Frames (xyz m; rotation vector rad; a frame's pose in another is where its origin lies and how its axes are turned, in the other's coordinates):
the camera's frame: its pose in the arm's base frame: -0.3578 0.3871 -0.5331 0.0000 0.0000 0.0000
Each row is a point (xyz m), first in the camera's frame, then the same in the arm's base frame.
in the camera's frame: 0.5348 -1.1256 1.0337
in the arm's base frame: 0.1770 -0.7385 0.5006
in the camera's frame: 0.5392 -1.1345 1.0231
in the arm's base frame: 0.1814 -0.7474 0.4900
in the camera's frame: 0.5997 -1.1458 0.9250
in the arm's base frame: 0.2419 -0.7587 0.3919
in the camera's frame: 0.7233 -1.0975 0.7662
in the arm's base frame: 0.3655 -0.7104 0.2331
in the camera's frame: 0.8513 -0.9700 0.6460
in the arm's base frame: 0.4935 -0.5829 0.1129
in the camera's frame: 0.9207 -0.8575 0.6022
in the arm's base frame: 0.5629 -0.4704 0.0691
